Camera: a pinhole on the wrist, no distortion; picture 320 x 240 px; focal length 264.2 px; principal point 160.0 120.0 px. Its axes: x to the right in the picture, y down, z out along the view. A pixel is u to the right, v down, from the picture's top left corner.
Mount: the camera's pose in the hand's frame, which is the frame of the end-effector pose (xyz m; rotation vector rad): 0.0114 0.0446 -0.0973 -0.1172 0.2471 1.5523
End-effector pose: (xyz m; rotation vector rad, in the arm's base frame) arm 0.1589 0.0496 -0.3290 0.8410 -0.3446 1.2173
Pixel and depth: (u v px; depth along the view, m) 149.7 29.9 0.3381
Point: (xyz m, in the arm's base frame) 0.1568 0.0029 -0.0401
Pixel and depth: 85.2 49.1 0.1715
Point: 0.1653 0.0464 -0.2186
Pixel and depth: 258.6 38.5 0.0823
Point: 0.0832 0.1079 -0.2831
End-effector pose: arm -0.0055 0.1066 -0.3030 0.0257 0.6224 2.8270
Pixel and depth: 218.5 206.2 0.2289
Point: 0.0107 0.0149 -0.1318
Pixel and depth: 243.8 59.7 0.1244
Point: -0.0793 0.0261 -0.2478
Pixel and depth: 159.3 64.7 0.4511
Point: -0.1551 0.1506 0.0547
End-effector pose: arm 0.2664 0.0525 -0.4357 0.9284 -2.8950 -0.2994
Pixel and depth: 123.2 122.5 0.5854
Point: 0.0963 0.1780 -0.8917
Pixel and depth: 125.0 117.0 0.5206
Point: 0.1025 0.1616 -0.8271
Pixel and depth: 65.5 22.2 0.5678
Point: -0.0044 -0.0483 -0.9073
